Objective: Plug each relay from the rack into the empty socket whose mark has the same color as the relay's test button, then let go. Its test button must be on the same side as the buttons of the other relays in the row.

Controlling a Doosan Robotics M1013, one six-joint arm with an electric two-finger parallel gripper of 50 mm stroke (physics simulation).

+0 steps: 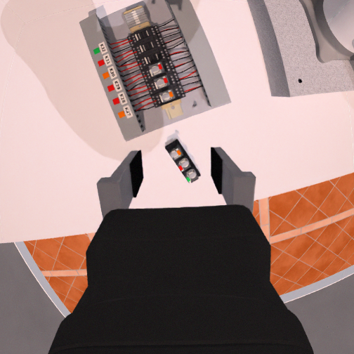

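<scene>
My gripper [176, 162] is open and empty, its fingers to the left and right of the small black relay rack [171, 144], seen from above. The rack holds three relays: one with an orange button [175, 153] at the upper end, one with a red button [184, 163] in the middle, one with a green button [192, 174] at the lower end. The socket row has three empty sockets, K32 [142, 36] (green mark), K31 [147, 47] (red) and K30 [152, 59] (orange). Relays sit in K29 [156, 70], K28 [160, 83] and K27 [166, 96], test buttons on the right.
A grey panel [214, 85] carries the socket row, with red and black wires on both sides and coloured marks on its left duct. A brass-coloured end piece [173, 109] sits below the row. A grey speckled robot base [290, 65] stands at the upper right.
</scene>
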